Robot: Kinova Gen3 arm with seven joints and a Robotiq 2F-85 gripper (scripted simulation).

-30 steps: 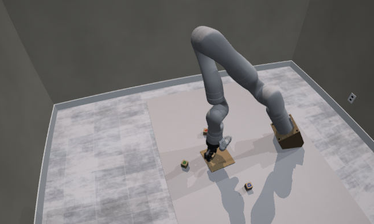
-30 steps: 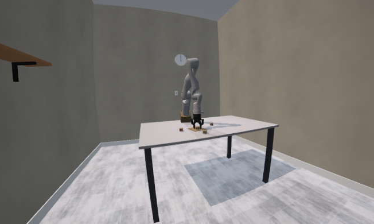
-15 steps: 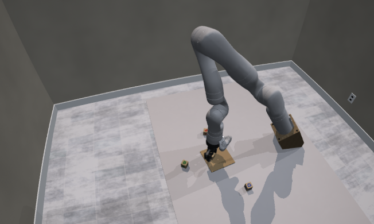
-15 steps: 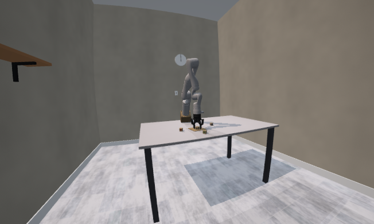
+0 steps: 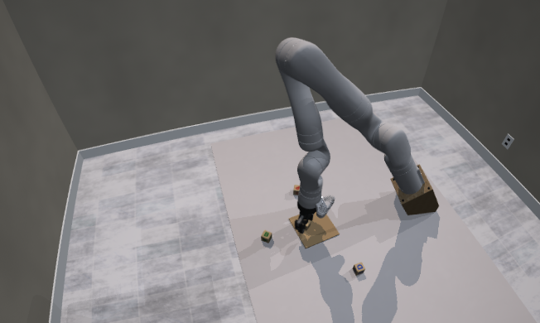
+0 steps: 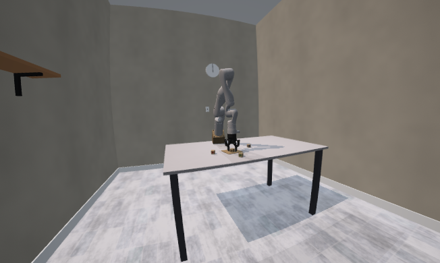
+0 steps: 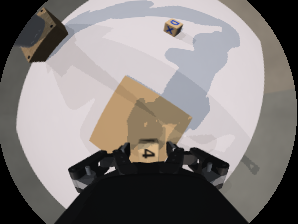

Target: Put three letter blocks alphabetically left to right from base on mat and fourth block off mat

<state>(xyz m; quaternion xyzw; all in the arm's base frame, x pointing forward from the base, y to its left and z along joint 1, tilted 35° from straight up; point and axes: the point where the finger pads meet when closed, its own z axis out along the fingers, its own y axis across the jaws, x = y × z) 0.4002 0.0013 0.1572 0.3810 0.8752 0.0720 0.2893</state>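
The block is right at my hand. The rest, counted from my hand: tan mat: 3 cm behind, 2 cm below, 1 cm to the left.
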